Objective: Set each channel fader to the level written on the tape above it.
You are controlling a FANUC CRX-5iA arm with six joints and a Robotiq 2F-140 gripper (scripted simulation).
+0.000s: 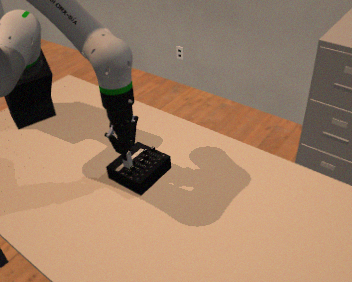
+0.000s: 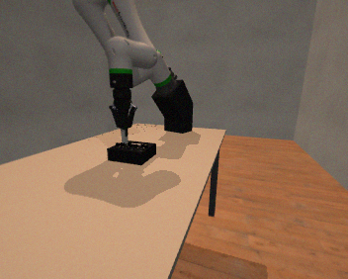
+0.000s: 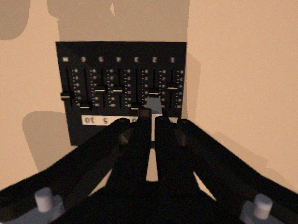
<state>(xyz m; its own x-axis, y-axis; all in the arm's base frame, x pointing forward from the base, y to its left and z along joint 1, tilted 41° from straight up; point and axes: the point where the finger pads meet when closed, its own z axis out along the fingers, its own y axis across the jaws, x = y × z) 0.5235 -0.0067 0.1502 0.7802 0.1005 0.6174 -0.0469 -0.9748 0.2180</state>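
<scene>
The cap 3 lies 3 cm below my hand and 2 cm to the left of it. Also, from my hand: cap 4: 4 cm to the left, 3 cm below, 2 cm ahead; then cap 2: 3 cm below, 2 cm ahead; then channel 1 cap: 3 cm below, 2 cm to the right, 2 cm ahead.
</scene>
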